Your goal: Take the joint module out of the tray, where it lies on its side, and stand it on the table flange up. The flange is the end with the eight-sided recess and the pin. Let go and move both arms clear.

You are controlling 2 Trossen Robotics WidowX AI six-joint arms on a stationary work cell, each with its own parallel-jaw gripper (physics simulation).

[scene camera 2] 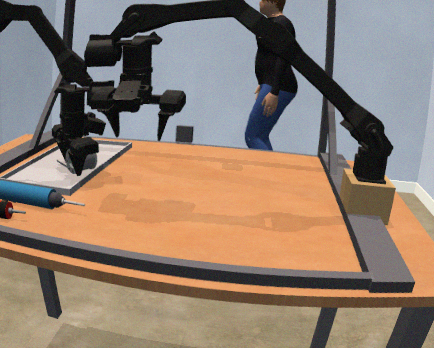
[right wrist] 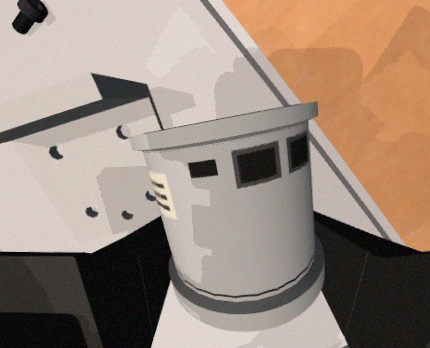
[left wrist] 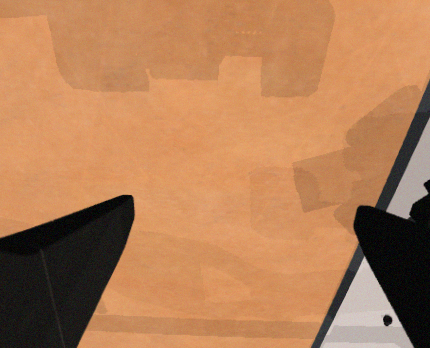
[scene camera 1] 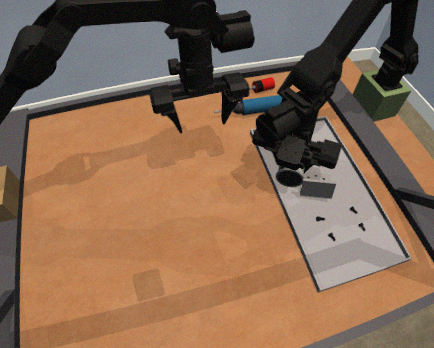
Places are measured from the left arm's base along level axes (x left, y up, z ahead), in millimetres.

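Where they show: left gripper, between the fingertips: [scene camera 2: 137, 138] [left wrist: 244, 211] [scene camera 1: 202, 127]; right gripper, between the fingertips: [scene camera 2: 74, 171]; left arm's base, origin of its link: [scene camera 2: 369, 177]; right arm's base, origin of its link: [scene camera 1: 386, 81].
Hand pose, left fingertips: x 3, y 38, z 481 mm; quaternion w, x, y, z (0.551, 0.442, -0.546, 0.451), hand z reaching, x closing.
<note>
Each offset is from my left fingertips to the centre of the thing.
The grey joint module {dx -92, dy -85, dz +184 mm} [scene camera 1: 289, 178] [scene camera 2: 90, 161] [right wrist: 240, 200] lies on its side in the white tray {dx -153, dy -113, dz +247 mm} [scene camera 1: 345, 260] [scene camera 2: 37, 171] [right wrist: 100, 45]. A dark round end face shows in scene camera 1; its recess and pin cannot be made out. In the right wrist view a wide rim is at its far end and a dark band at its near end. My right gripper [right wrist: 237, 213] is shut on the module, one finger at each side near the banded end. My left gripper [scene camera 1: 203, 127] [scene camera 2: 139, 138] [left wrist: 244, 211] is open and empty, high above the table left of the tray in scene camera 1.
A grey bracket {dx -136, dy -87, dz +229 mm} [scene camera 1: 318, 189] [right wrist: 75, 175] with holes lies in the tray close beside the module. Several black screws {dx -219, dy -112, dz +205 mm} [scene camera 1: 320, 218] [right wrist: 30, 15] lie farther along the tray. A blue tool {dx +133, dy -101, dz +186 mm} [scene camera 1: 262, 104] [scene camera 2: 30, 193] and a red tool {dx +212, dy -104, dz +218 mm} [scene camera 1: 266, 84] [scene camera 2: 6, 209] lie beyond the tray's end.
</note>
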